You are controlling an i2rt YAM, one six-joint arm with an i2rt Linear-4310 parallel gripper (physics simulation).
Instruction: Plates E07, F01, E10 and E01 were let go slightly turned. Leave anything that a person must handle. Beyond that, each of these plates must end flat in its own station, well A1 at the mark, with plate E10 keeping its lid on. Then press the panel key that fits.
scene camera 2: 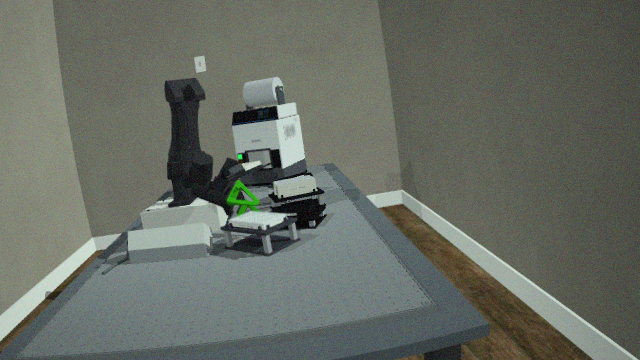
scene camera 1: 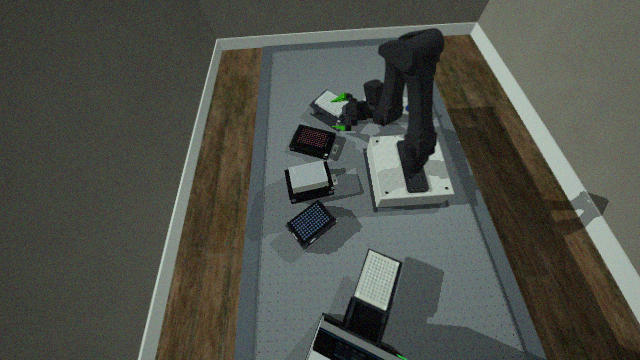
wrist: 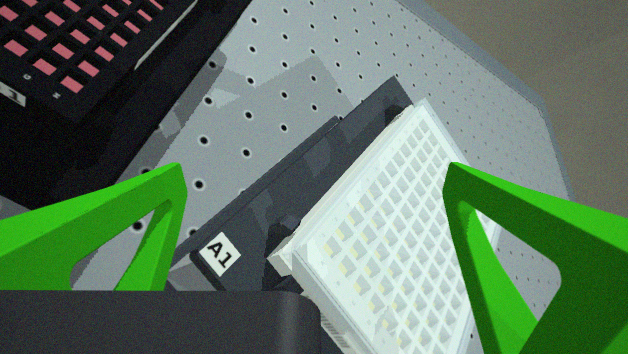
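A white many-well plate [scene camera 1: 327,102] [scene camera 2: 257,219] [wrist: 400,240] with a clear cover sits turned on a dark raised station [scene camera 2: 257,230] [wrist: 240,240], whose A1 label shows in the wrist view. My gripper [scene camera 1: 334,114] [scene camera 2: 245,204] [wrist: 314,177] is open and empty above this plate; its right finger overlaps the plate's edge in the wrist view. A black plate with pink wells [scene camera 1: 312,137] [wrist: 62,50], a tall white plate [scene camera 1: 309,176] [scene camera 2: 295,186] and a black plate with blue wells [scene camera 1: 311,222] stand on their own stations. Plate names are not fully legible.
A white instrument [scene camera 2: 267,135] holds a white well plate [scene camera 1: 378,279] on its extended tray. The arm's white base [scene camera 1: 385,167] [scene camera 2: 180,216] stands beside the stations. A pale box [scene camera 2: 170,243] stands near it. The pink-well plate's station is close beside the gripper.
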